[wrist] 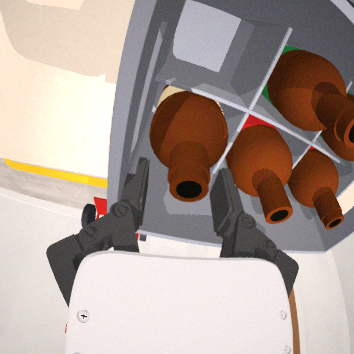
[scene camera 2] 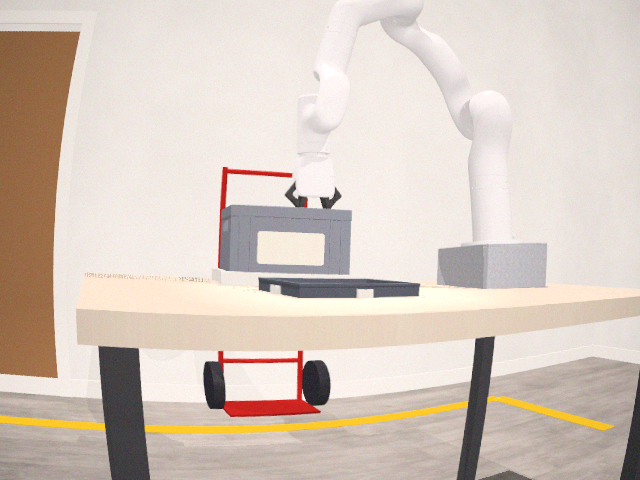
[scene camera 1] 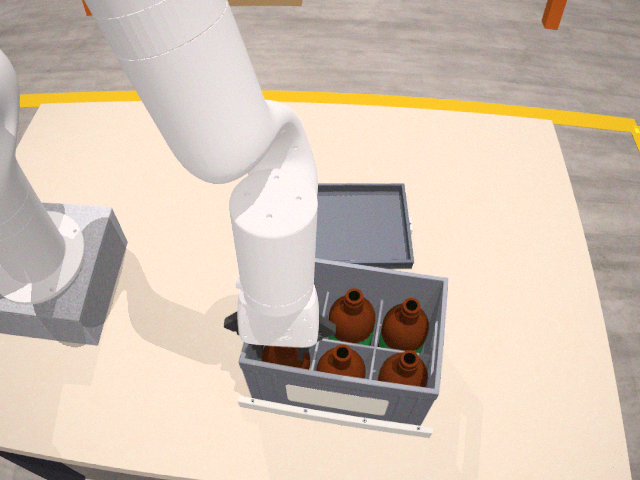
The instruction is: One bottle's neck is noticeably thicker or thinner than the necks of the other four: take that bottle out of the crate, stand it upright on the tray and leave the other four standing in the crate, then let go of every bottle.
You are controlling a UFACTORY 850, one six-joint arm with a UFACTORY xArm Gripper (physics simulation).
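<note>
The grey crate (scene camera 1: 268,379) (scene camera 2: 336,248) (wrist: 125,90) holds the brown bottles, all upright. One bottle (scene camera 1: 276,359) (wrist: 187,125) stands in its front-left compartment; its neck looks wide beside those in the same row. My gripper (scene camera 1: 282,352) (scene camera 2: 313,205) (wrist: 181,176) is open above it, with the neck between the fingertips and a gap on both sides. The others are two front bottles (scene camera 1: 341,365) (scene camera 1: 403,373) (wrist: 260,160) (wrist: 315,180) and two back bottles (scene camera 1: 351,320) (scene camera 1: 405,329) (wrist: 300,85). The tray (scene camera 1: 361,227) (scene camera 2: 330,291) lies empty behind the crate.
The back-left compartment (wrist: 205,37) is empty. Thin dividers and high crate walls surround the bottles. A white strip (scene camera 1: 336,417) runs along the crate's front. The arm's grey base block (scene camera 1: 93,279) (scene camera 2: 516,266) stands at the left in scene camera 1. A red hand truck (scene camera 2: 223,191) stands beyond the table.
</note>
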